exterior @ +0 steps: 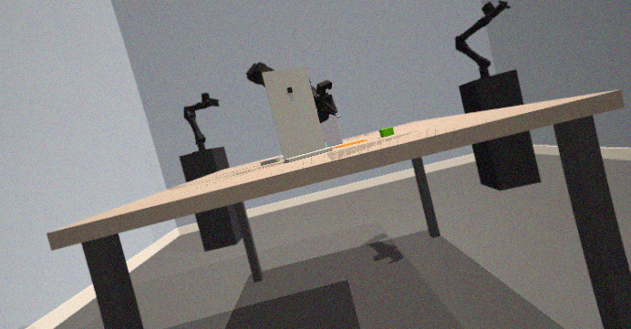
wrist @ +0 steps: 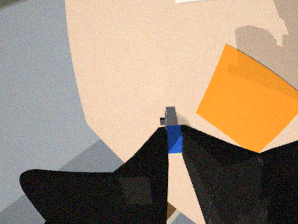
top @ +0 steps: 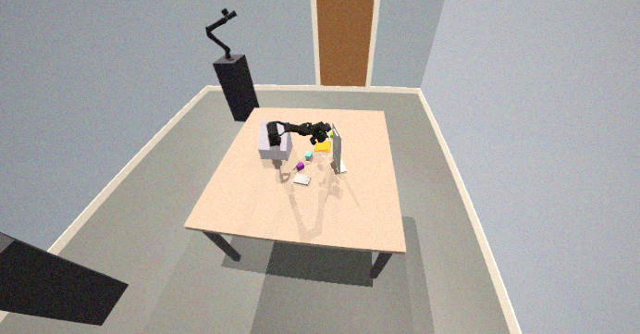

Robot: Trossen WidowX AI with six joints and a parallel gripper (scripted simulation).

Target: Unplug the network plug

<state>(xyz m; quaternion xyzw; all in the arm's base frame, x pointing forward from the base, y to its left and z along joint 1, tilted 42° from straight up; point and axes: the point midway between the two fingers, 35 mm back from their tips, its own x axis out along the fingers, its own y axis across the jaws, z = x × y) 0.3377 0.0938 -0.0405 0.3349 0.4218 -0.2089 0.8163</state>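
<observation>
Right now my gripper tip is 130 mm above the orange marked square, 40 mm past it and 30 mm to the right of it. The rest, counted from my gripper tip: cyan block: 130 mm behind, 120 mm below, 100 mm to the right; upright white panel: 140 mm to the right, 100 mm ahead, 20 mm above; network plug: right at my gripper tip.
</observation>
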